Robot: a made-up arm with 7 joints.
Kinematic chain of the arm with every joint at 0, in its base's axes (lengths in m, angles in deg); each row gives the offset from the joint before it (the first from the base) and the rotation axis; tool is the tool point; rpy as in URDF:
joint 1: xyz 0 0 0.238 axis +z
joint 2: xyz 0 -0.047 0.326 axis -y
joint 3: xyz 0 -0.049 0.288 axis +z
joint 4: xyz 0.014 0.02 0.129 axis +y
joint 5: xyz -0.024 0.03 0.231 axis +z
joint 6: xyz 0 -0.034 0.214 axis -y
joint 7: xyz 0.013 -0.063 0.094 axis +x
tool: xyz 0 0 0 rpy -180 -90 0
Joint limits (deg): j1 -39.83..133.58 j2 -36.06..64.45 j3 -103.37..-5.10 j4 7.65..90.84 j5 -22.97..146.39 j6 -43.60..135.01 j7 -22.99..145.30
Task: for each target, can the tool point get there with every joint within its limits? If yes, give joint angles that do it. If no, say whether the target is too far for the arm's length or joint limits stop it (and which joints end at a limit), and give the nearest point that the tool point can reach.
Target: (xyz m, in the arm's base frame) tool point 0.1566 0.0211 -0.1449
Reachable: no: joint limits stop it (at a limit: joint 2, joint 3, joint 4) | nearest point 0.5598 0.0754 0.5272 | short by 0.786 m
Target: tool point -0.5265 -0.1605 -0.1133
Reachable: no: joint limits stop it (at a limit: joint 2, joint 3, joint 4) | nearest point -0.6410 -0.1954 0.5658 | short by 0.690 m
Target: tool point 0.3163 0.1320 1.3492
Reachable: yes | joints 79.13 -12.72 -63.30 19.11 64.56 112.05 -5.67
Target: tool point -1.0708 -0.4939 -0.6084
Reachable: no: too far | nearest point -0.6727 -0.3103 0.5722 | short by 1.259 m
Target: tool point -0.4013 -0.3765 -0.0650
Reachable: no: joint limits stop it (at a limit: joint 2, joint 3, joint 4) | nearest point -0.4876 -0.4575 0.5661 | short by 0.642 m
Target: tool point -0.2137 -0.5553 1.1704
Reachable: yes | joints 0.77 43.09 -67.63 61.74 69.89 -21.26 -1.27
